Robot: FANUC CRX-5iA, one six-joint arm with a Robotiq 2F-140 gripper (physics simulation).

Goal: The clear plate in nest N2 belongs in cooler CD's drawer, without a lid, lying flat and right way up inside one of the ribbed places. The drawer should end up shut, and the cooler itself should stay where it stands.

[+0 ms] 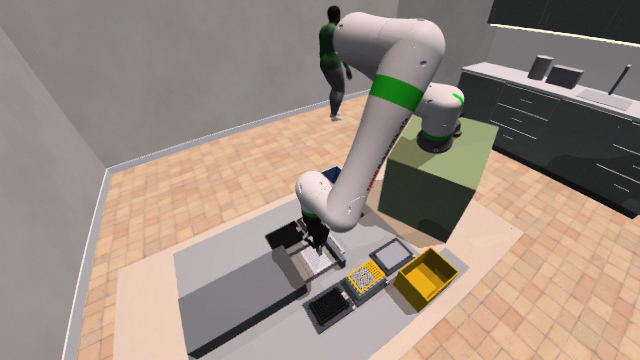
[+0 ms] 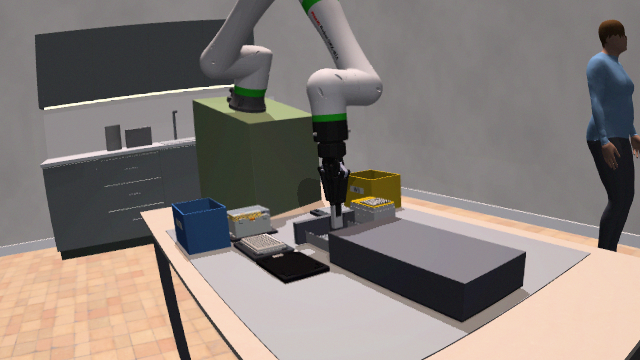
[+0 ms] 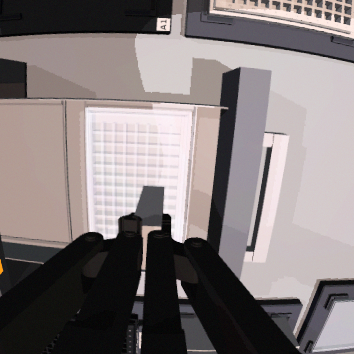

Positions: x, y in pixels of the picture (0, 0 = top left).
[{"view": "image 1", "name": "cooler CD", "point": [219, 311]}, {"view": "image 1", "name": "yellow-topped rack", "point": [364, 279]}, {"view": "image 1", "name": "black plate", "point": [326, 307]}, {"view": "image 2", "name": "gripper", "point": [337, 227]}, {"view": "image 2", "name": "cooler CD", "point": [459, 276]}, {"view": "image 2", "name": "yellow-topped rack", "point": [368, 209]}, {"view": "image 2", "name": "nest N2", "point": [303, 266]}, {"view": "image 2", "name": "clear box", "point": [238, 230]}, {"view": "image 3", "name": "gripper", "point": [152, 202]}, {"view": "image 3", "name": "clear plate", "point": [125, 148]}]
